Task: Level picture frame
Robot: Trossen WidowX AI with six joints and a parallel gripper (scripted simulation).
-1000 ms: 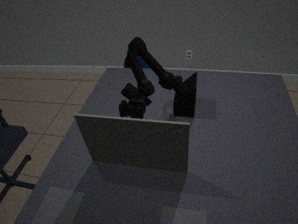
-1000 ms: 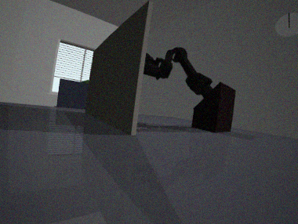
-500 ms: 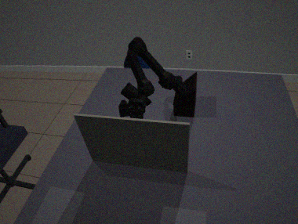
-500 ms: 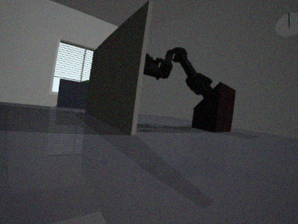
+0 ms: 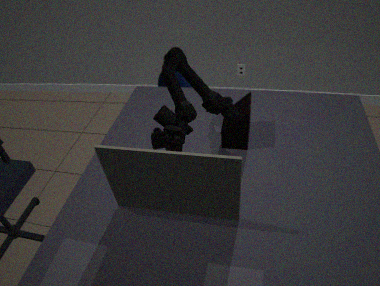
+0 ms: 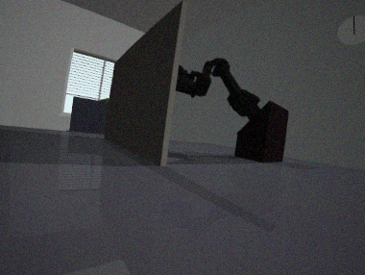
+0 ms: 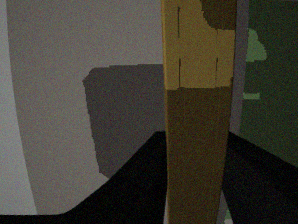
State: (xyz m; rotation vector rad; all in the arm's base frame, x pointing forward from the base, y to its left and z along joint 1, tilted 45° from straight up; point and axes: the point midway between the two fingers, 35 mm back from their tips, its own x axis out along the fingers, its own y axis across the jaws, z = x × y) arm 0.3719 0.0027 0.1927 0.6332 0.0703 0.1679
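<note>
Now: gripper tip 5 cm above the picture frame and 1 cm to the left of it. Round my gripper tip: wall panel 7 cm below, 1 cm to the left, 1 cm ahead.
</note>
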